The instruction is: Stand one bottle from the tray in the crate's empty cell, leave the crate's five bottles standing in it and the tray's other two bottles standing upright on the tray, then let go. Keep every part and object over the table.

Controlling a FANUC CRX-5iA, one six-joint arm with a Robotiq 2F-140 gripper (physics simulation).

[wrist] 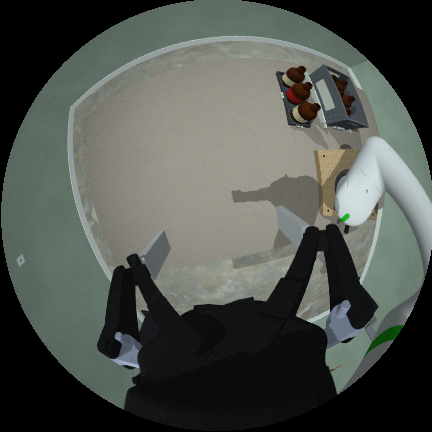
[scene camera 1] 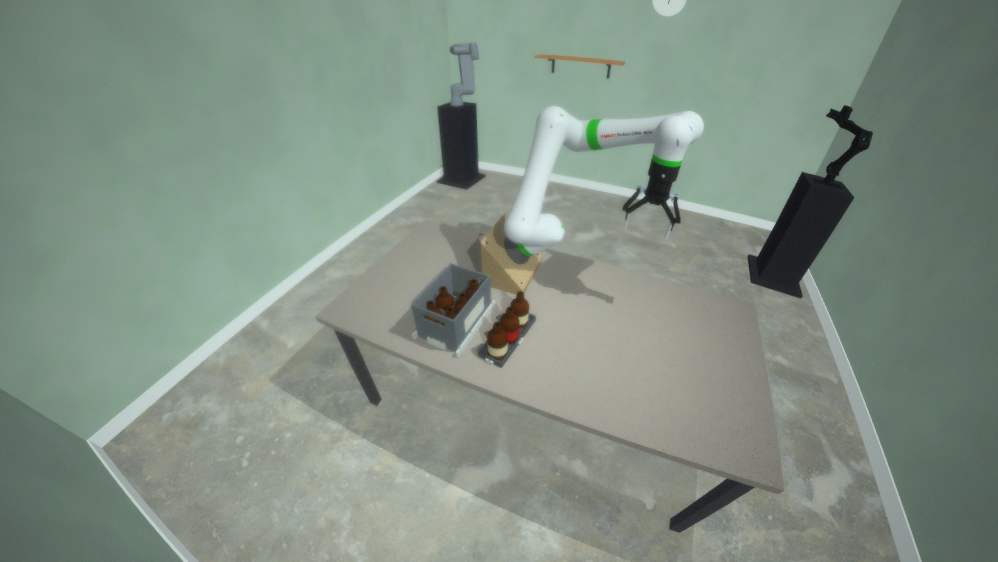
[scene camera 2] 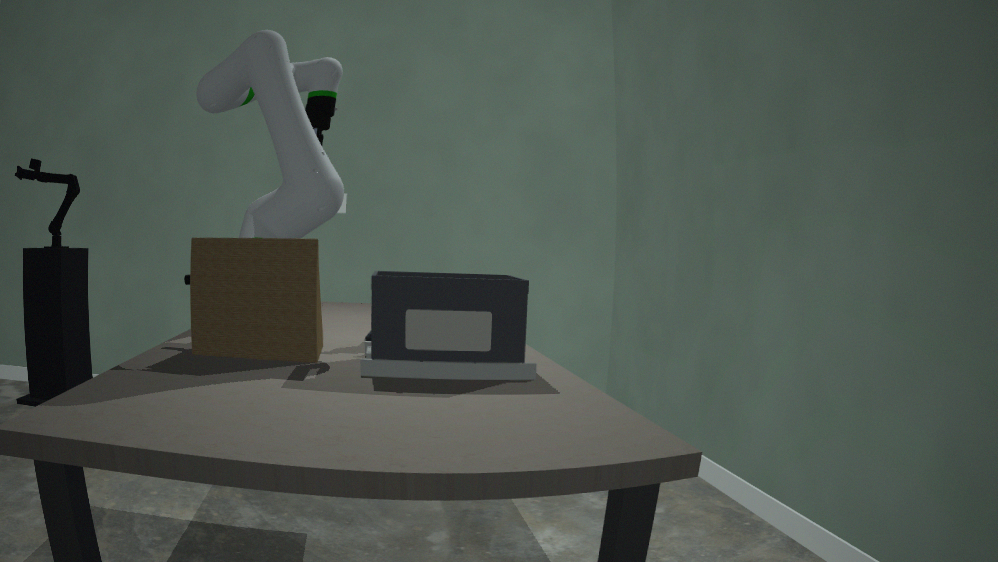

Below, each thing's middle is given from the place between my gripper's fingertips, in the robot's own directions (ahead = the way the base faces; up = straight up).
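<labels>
Measured from the light-grey strip (scene camera 2: 379, 367), my hand is 39 cm short of it and 69 cm to the left of it, and my hand is also 38 cm above the strip.
</labels>
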